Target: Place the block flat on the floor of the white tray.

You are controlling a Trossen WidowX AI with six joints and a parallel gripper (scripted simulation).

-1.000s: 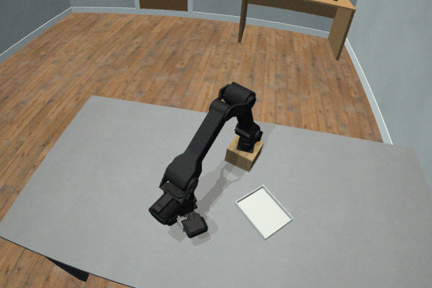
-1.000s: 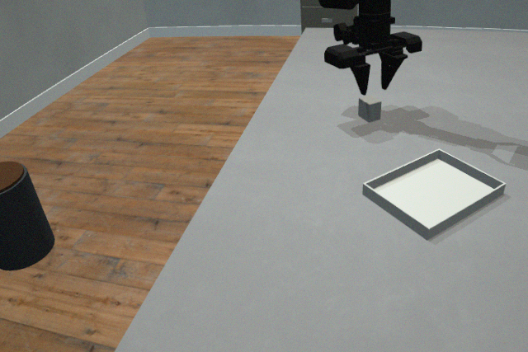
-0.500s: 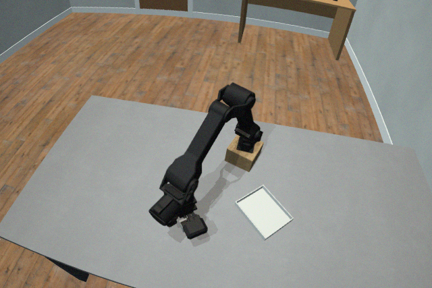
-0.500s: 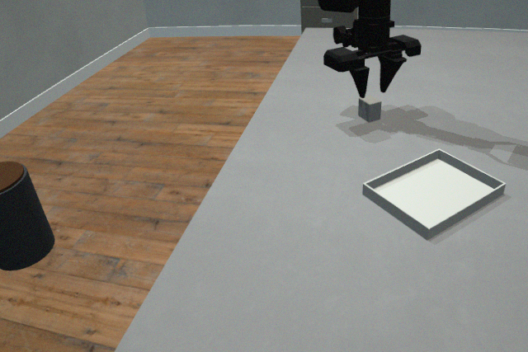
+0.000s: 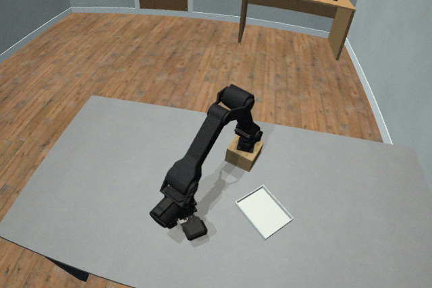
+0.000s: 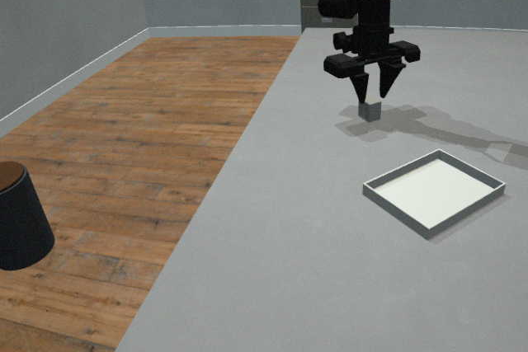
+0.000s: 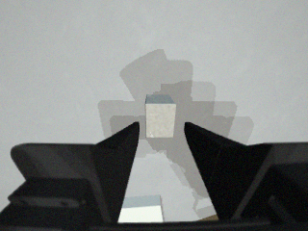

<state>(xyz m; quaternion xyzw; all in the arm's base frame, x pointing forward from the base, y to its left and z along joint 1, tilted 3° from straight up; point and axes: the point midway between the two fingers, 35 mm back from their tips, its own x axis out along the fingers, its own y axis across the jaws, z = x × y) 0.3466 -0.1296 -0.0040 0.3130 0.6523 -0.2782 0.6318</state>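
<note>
My gripper is now 50 mm above the grey block. Also, from my hand: white tray: 120 mm behind, 240 mm to the left, 70 mm below.
</note>
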